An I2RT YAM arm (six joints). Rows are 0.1 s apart.
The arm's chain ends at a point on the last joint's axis. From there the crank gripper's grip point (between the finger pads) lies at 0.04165 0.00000 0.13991 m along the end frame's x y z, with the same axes.
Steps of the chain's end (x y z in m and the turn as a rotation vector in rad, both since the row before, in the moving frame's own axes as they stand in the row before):
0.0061 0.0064 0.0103 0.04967 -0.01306 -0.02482
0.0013 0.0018 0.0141 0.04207 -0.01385 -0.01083
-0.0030 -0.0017 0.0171 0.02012 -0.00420 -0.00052
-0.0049 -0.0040 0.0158 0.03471 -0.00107 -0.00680
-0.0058 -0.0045 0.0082 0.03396 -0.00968 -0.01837
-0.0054 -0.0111 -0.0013 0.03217 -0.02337 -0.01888
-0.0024 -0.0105 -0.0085 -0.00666 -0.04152 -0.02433
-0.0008 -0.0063 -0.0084 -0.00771 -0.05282 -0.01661
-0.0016 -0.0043 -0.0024 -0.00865 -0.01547 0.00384
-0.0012 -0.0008 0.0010 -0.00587 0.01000 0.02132
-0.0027 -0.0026 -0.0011 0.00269 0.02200 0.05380
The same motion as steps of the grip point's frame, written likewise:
0.0042 -0.0016 0.0106 0.04967 -0.01306 -0.02482
-0.0007 -0.0045 0.0145 0.04207 -0.01385 -0.01083
-0.0036 -0.0045 0.0172 0.02012 -0.00420 -0.00052
-0.0051 -0.0091 0.0158 0.03471 -0.00107 -0.00680
-0.0072 -0.0100 0.0085 0.03396 -0.00968 -0.01837
-0.0087 -0.0164 -0.0005 0.03217 -0.02337 -0.01888
-0.0082 -0.0105 -0.0069 -0.00666 -0.04152 -0.02433
-0.0082 -0.0058 -0.0064 -0.00771 -0.05282 -0.01661
-0.0038 -0.0029 -0.0018 -0.00865 -0.01547 0.00384
0.0002 0.0009 0.0006 -0.00587 0.01000 0.02132
0.0003 -0.0007 -0.0020 0.00269 0.02200 0.05380

